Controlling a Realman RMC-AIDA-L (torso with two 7-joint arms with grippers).
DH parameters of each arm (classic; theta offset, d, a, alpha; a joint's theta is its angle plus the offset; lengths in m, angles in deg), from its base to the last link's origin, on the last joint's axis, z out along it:
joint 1: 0 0.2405 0 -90
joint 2: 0 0 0 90
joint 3: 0 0.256 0 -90
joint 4: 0 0 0 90
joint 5: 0 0.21 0 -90
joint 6: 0 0 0 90
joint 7: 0 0.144 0 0
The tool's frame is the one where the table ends.
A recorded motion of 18 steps. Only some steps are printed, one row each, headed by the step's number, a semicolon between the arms.
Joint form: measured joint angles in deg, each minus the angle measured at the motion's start. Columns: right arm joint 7, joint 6, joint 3, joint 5, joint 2, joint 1, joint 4; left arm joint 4, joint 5, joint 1, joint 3, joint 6, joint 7, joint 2.
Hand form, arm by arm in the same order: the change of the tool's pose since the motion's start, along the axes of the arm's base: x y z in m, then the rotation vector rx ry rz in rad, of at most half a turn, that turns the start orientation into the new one. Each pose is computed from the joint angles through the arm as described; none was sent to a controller.
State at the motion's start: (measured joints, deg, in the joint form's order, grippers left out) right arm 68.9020 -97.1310 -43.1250 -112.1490 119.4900 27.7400 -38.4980; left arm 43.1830 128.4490 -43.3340 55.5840 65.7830 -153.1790 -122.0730
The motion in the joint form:
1: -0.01 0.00 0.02 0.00 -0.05 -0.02 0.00; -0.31 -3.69 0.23 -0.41 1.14 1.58 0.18
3: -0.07 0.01 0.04 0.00 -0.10 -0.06 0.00; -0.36 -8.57 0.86 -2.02 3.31 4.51 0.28
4: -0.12 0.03 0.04 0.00 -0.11 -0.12 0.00; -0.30 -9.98 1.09 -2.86 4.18 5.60 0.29
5: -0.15 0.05 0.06 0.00 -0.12 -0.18 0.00; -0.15 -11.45 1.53 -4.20 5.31 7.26 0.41
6: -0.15 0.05 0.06 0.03 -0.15 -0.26 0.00; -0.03 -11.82 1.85 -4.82 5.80 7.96 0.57
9: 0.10 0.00 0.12 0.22 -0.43 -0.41 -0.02; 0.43 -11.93 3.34 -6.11 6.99 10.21 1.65
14: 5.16 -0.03 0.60 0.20 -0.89 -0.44 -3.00; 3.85 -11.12 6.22 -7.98 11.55 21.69 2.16
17: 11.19 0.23 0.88 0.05 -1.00 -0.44 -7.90; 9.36 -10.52 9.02 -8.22 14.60 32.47 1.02
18: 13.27 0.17 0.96 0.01 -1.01 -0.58 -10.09; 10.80 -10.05 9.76 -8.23 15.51 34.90 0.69
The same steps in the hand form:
1: 0.0003 0.0000 0.0004 0.0008 -0.0007 -0.0004; 0.0054 -0.0010 0.0017 -0.0006 -0.0595 -0.0133
3: 0.0007 0.0000 0.0007 0.0021 -0.0016 -0.0004; 0.0113 -0.0030 0.0073 0.0088 -0.1472 -0.0390
4: 0.0011 -0.0002 0.0008 0.0028 -0.0021 -0.0009; 0.0128 -0.0036 0.0101 0.0148 -0.1756 -0.0492
5: 0.0015 -0.0004 0.0009 0.0036 -0.0025 -0.0019; 0.0125 -0.0043 0.0153 0.0281 -0.2054 -0.0639
6: 0.0020 -0.0007 0.0011 0.0042 -0.0025 -0.0033; 0.0106 -0.0046 0.0185 0.0354 -0.2126 -0.0686
9: 0.0035 -0.0005 0.0034 0.0068 -0.0025 -0.0094; -0.0024 -0.0066 0.0304 0.0586 -0.2001 -0.0815
14: 0.0025 0.0061 0.0156 0.0078 -0.0113 -0.0578; -0.0152 -0.0180 0.0464 0.0826 -0.1239 -0.2649
17: -0.0025 0.0151 0.0304 0.0213 -0.0302 -0.1022; -0.0165 -0.0291 0.0546 0.1144 -0.0391 -0.4652
18: -0.0047 0.0177 0.0368 0.0301 -0.0387 -0.1135; -0.0173 -0.0327 0.0560 0.1161 -0.0155 -0.5115

